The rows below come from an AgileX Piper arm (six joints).
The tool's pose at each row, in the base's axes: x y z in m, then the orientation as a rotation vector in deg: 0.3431, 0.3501, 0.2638, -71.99, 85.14, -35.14; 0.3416, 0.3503, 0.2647, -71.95, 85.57, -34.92; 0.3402, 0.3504, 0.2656, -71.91, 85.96, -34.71; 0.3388, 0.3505, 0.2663, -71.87, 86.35, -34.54; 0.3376, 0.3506, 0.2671, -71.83, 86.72, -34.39; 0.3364, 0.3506, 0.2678, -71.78, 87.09, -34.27; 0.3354, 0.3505, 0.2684, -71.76, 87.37, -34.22; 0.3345, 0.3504, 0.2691, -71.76, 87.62, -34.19
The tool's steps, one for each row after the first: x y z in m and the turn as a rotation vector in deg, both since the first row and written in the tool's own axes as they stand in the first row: -0.0007, -0.0001, -0.0016, -0.27, 0.19, 0.27; -0.0012, -0.0004, -0.0032, -0.51, 0.36, 0.52; -0.0017, -0.0004, -0.0047, -0.74, 0.55, 0.75; -0.0023, -0.0006, -0.0060, -0.95, 0.74, 0.96; -0.0026, -0.0007, -0.0073, -1.14, 0.94, 1.16; -0.0029, -0.0009, -0.0085, -1.28, 1.12, 1.29; -0.0031, -0.0012, -0.0095, -1.41, 1.29, 1.38
